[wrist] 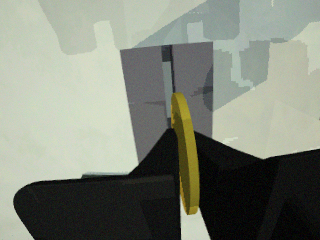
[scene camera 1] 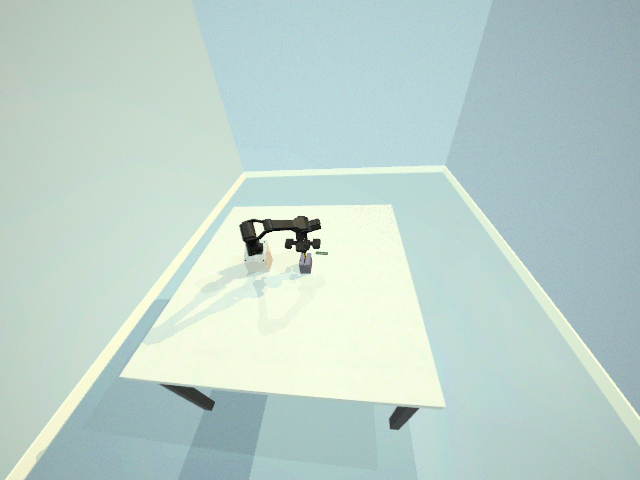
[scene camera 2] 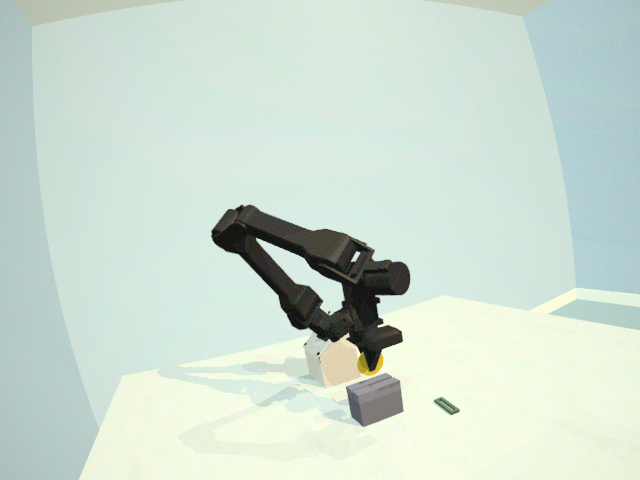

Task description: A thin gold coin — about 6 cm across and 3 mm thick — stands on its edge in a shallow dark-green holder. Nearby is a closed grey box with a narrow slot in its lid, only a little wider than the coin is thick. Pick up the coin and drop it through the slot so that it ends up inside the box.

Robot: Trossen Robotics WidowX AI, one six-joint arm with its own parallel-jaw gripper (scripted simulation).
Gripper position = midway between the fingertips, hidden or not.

My gripper (scene camera 2: 372, 370) carries a coin (wrist: 181, 118).
